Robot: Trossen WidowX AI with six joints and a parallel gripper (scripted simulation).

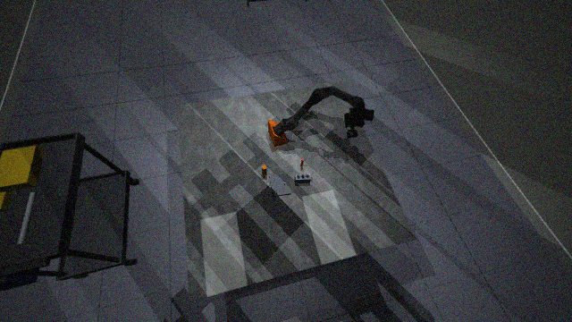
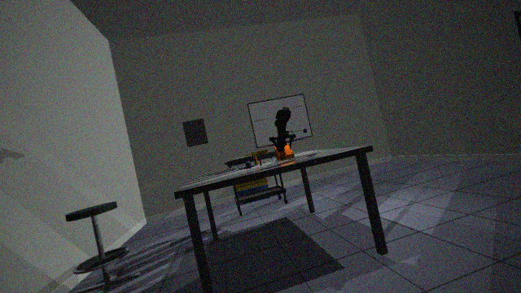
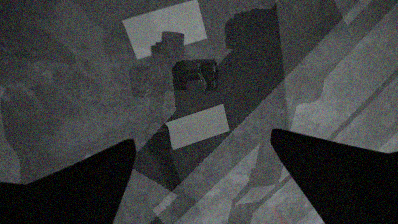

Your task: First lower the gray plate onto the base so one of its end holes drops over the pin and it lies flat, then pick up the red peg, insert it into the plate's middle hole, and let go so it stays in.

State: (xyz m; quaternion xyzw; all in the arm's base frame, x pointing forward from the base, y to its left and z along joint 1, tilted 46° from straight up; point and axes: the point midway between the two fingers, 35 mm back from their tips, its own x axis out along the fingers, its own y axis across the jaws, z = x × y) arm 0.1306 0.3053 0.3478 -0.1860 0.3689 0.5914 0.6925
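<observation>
Right now my gripper tip is 21 cm short of the gray plate, 38 cm to the left of it and 6 cm above it. Round my gripper tip: red peg 11 cm ahead, 35 cm to the right, 6 cm below; base 20 cm ahead, 52 cm to the right, 9 cm below; orange cylinder 9 cm ahead, 61 cm to the right, 6 cm below.
</observation>
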